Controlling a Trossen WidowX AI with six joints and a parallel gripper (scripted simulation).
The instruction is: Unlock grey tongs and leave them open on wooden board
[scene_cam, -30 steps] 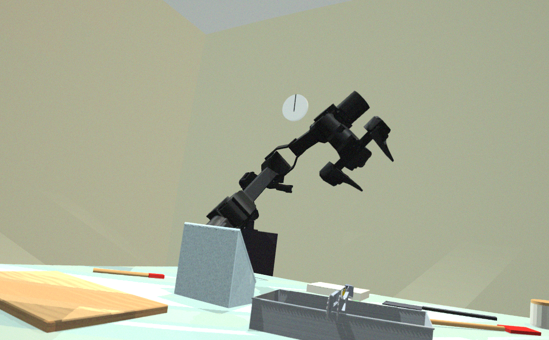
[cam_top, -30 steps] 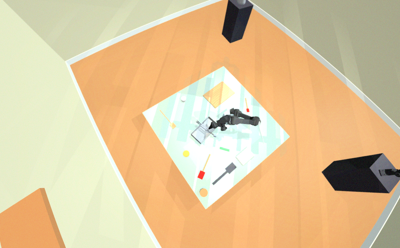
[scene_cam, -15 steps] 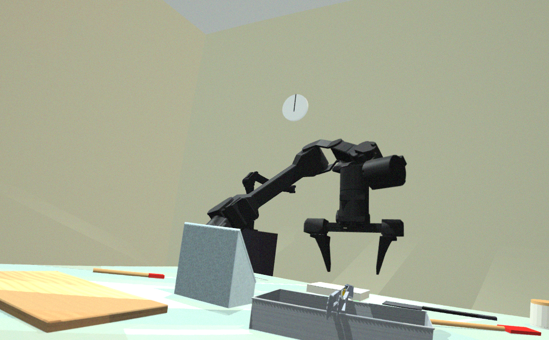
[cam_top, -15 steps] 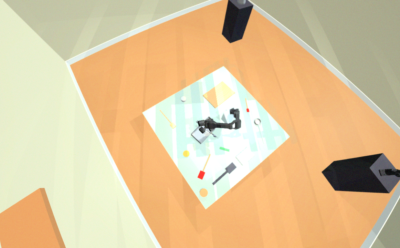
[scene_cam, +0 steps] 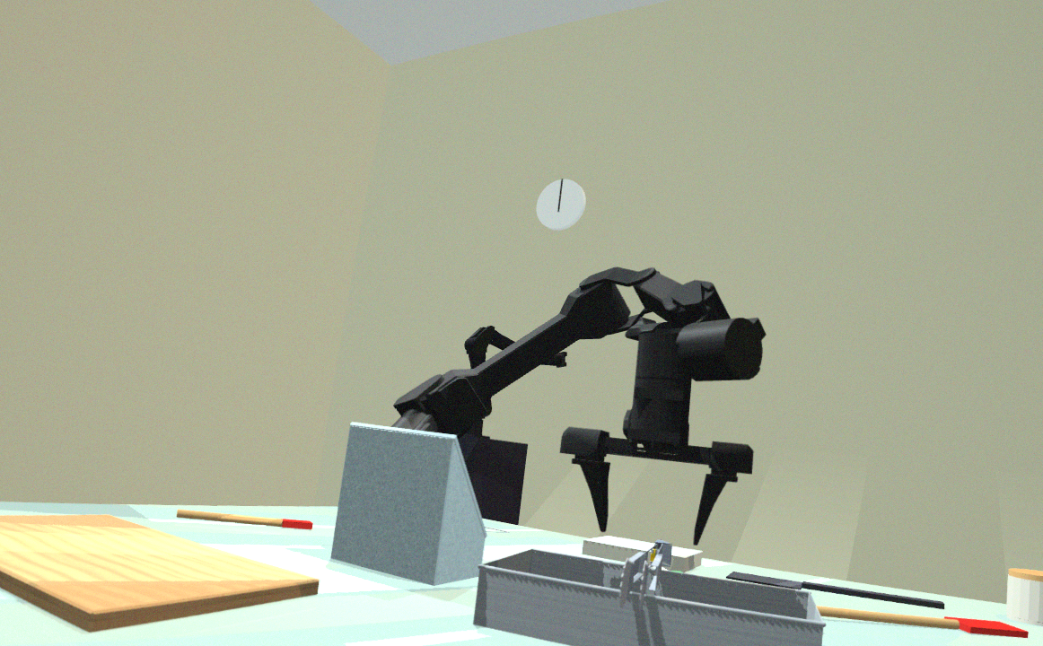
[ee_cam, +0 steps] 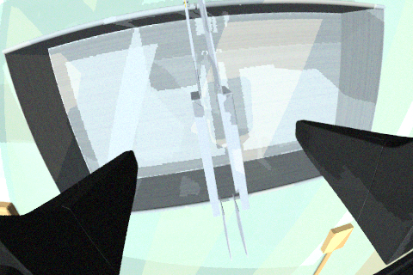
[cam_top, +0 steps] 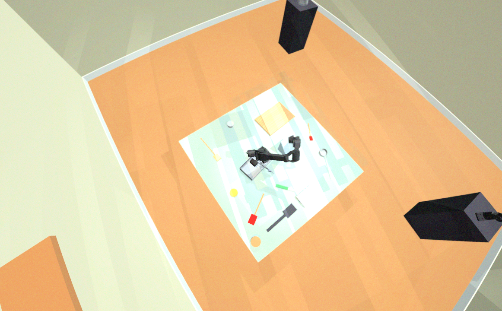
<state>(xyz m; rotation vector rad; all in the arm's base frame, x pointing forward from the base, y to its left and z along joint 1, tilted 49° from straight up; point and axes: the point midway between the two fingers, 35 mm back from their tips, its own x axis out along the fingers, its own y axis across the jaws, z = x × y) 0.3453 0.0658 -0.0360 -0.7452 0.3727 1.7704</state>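
The grey roasting tin lies 10 mm ahead of my gripper tip and 70 mm below it. Also, from my gripper tip: red-tipped spatula: 240 mm ahead, 370 mm to the left, 90 mm below; yellow disc: 330 mm ahead, 130 mm to the left, 90 mm below; dark spatula: 60 mm ahead, 520 mm to the left, 90 mm below.
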